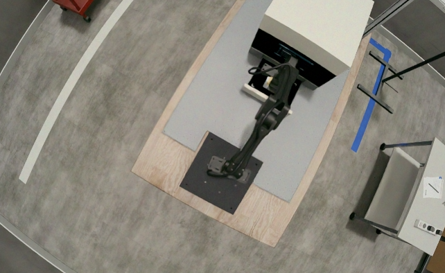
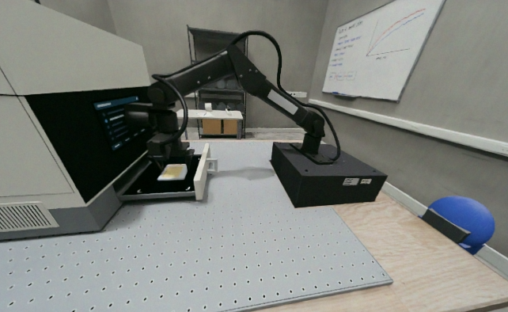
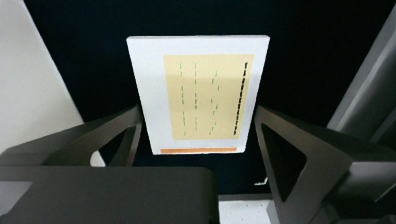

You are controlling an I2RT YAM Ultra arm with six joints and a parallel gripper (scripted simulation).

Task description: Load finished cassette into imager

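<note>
Now: the drawer 1 cm ahead of my hand and 1 cm above it. Also, from my hand: finished cassette: 1 cm below.
</note>
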